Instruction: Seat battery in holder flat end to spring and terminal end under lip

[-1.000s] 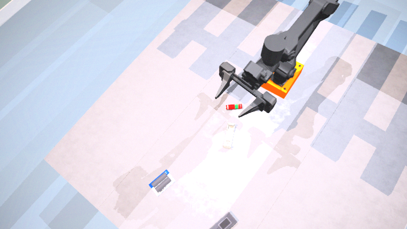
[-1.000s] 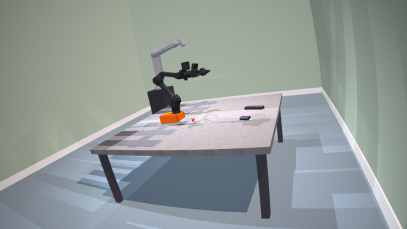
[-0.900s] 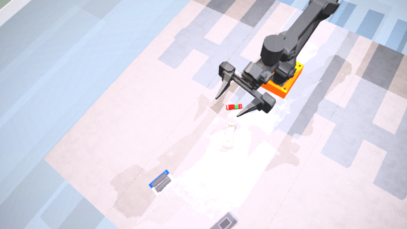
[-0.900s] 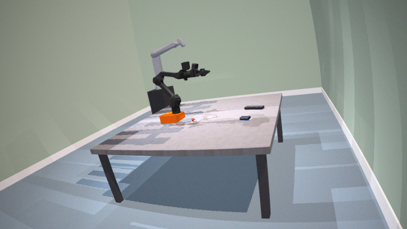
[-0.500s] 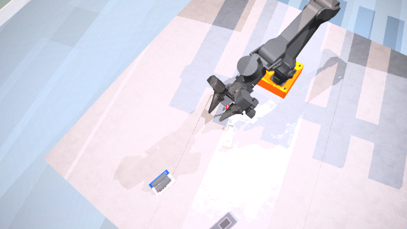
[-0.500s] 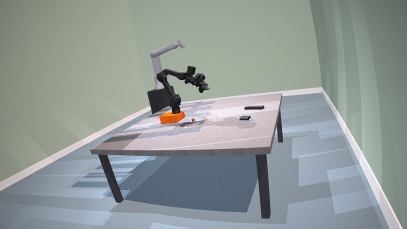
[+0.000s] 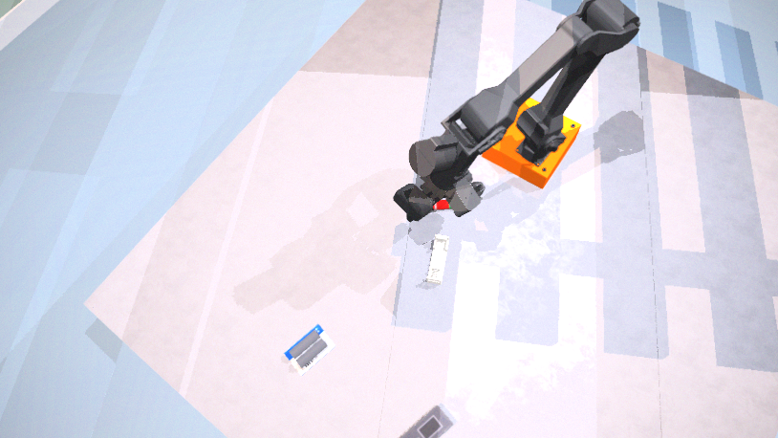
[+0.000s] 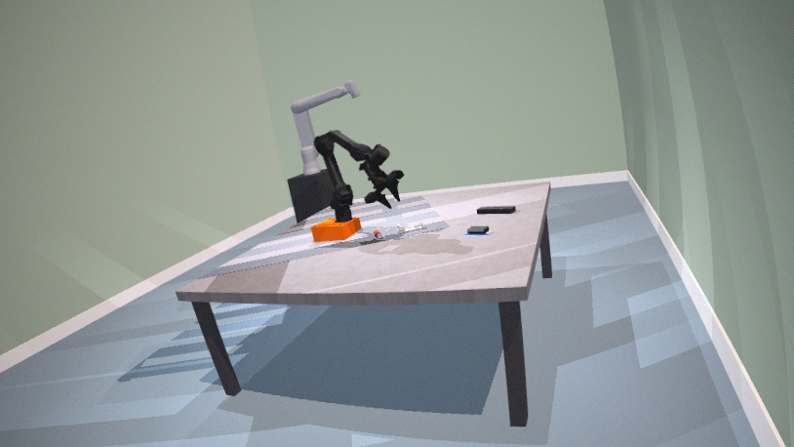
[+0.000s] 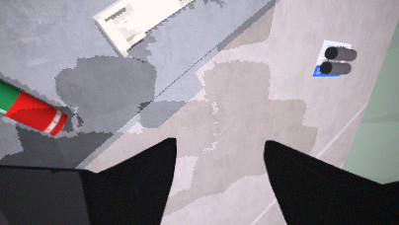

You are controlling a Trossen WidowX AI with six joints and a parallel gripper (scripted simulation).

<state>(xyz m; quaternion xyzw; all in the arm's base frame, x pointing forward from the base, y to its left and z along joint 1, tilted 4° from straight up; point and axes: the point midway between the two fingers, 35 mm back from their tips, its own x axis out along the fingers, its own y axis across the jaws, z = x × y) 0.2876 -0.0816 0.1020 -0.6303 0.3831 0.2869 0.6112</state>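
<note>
My gripper tip is 100 mm past the battery and 110 mm above it. Round my gripper tip: dark flat box: 320 mm ahead, 250 mm to the left, 110 mm below.
</note>
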